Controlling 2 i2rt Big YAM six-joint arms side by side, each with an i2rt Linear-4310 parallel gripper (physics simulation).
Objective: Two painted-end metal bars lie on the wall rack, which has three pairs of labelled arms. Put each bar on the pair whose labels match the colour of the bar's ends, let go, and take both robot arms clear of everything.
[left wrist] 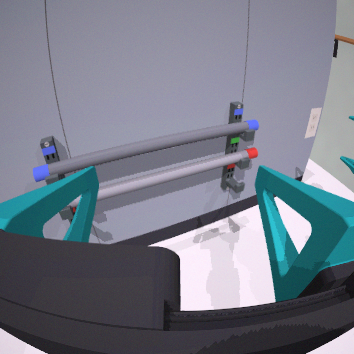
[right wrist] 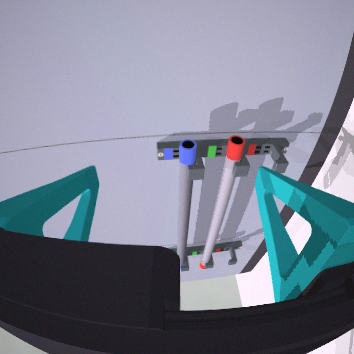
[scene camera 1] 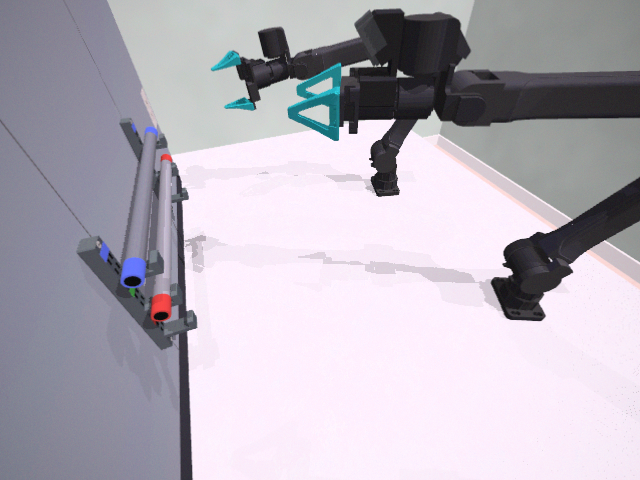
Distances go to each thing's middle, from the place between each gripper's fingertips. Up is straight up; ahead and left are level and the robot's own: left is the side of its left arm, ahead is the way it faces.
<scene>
The blue-ended bar (scene camera 1: 133, 273) is 26 cm ahead of my left hand, 11 cm to the right of it and 13 cm below it. Round my left hand: red-ended bar (scene camera 1: 161, 301) (25 cm ahead, 11 cm to the right, 21 cm below).
Right now my right hand is 210 mm short of the blue-ended bar, 350 mm to the right of it and 40 mm above it. Round my right hand: red-ended bar (210 mm ahead, 340 mm to the left, 110 mm below).
</scene>
